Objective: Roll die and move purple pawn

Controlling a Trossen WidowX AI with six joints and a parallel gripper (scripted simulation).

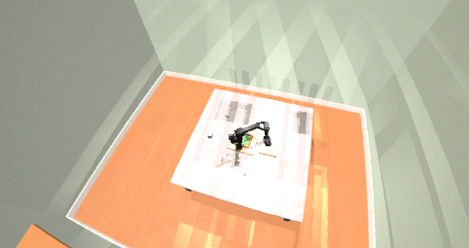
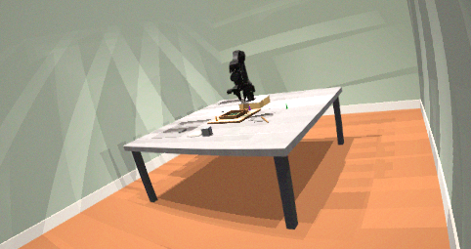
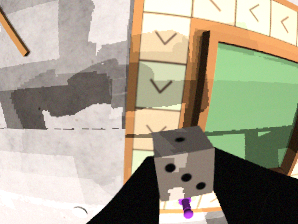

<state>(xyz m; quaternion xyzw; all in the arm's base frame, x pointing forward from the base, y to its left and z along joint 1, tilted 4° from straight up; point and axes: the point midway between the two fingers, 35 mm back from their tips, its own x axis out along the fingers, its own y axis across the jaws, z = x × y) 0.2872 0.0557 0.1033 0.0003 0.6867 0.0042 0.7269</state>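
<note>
Now: the purple pawn 120 mm behind my gripper tip, 80 mm below it and 20 mm to the right of it. Also, from my gripper tip: thin wooden stick (180 mm to the left, 150 mm ahead, 100 mm below); green tray (110 mm to the right, 100 mm below, 30 mm behind); pale die (right at my gripper tip).
</note>
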